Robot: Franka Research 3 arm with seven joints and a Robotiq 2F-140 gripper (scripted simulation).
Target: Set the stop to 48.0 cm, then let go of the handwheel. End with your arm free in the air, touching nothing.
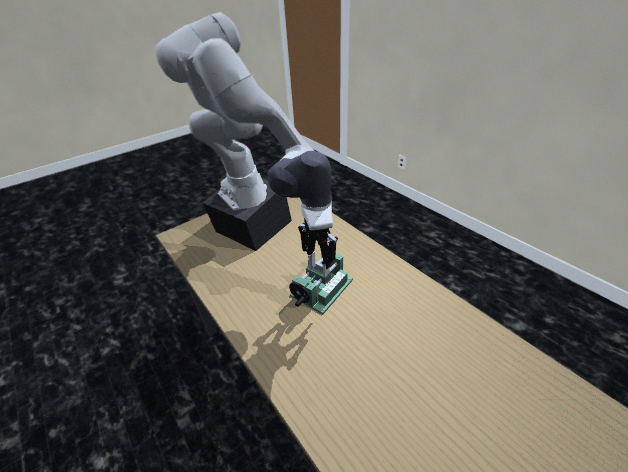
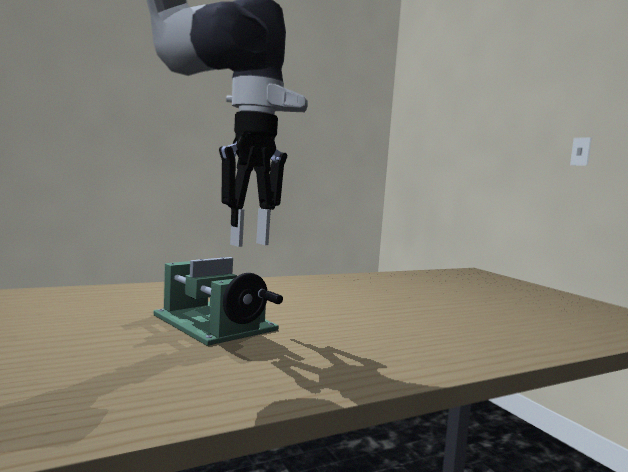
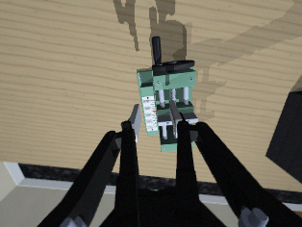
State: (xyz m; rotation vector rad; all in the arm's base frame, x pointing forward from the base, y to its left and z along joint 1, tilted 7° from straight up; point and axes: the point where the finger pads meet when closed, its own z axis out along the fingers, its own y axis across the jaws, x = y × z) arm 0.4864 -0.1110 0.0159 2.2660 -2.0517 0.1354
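Now: the black handwheel 110 mm below my hand, 80 mm to the right of it and 20 mm behind it. Also, from my hand: stop block 100 mm below, 50 mm to the left, 40 mm behind.
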